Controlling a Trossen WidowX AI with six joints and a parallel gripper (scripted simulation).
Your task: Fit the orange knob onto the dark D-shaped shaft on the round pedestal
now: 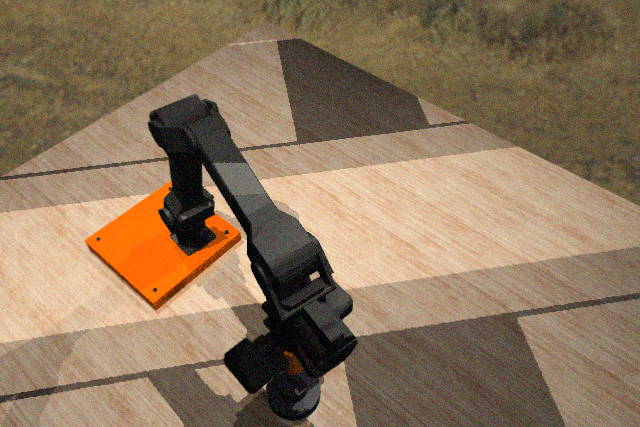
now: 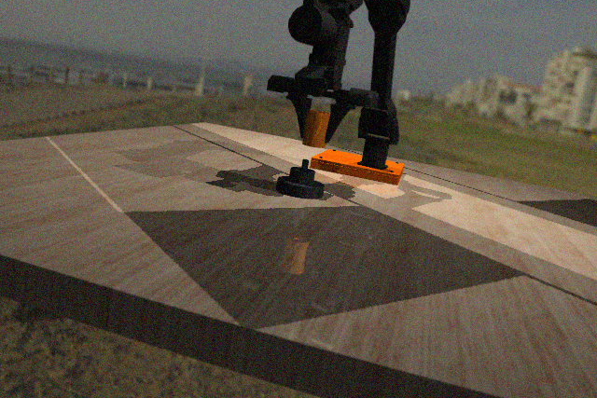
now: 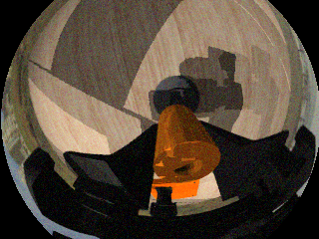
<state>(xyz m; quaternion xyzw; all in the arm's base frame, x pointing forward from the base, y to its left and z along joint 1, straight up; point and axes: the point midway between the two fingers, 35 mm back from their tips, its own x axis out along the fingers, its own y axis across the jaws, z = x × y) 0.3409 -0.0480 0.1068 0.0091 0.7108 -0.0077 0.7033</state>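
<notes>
Right now the dark round pedestal is 70 mm below my gripper tip, 10 mm to the right of it and 10 mm ahead of it. Also, from my gripper tip: orange knob 20 mm above.
</notes>
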